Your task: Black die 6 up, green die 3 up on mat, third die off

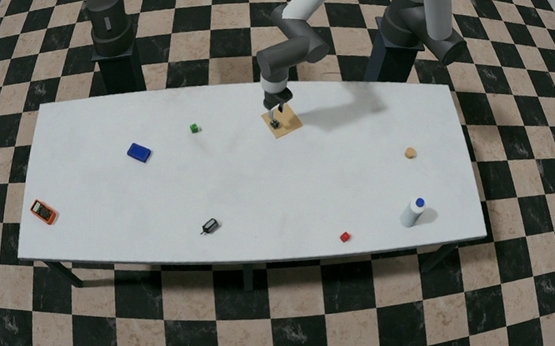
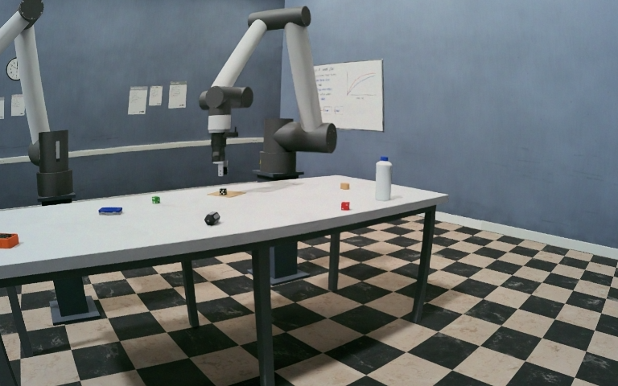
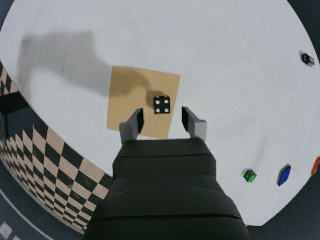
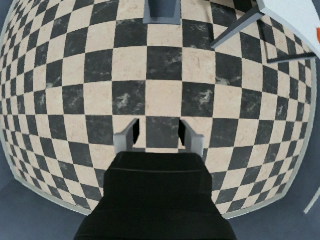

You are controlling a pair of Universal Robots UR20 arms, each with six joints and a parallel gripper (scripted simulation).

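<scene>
Now: left hand 9 cm above the black die. Also, from my left hand: tan mat (3 cm behind, 3 cm to the left, 11 cm below); then red die (54 cm ahead, 25 cm to the left, 10 cm below); then green die (36 cm to the right, 10 cm below).
</scene>
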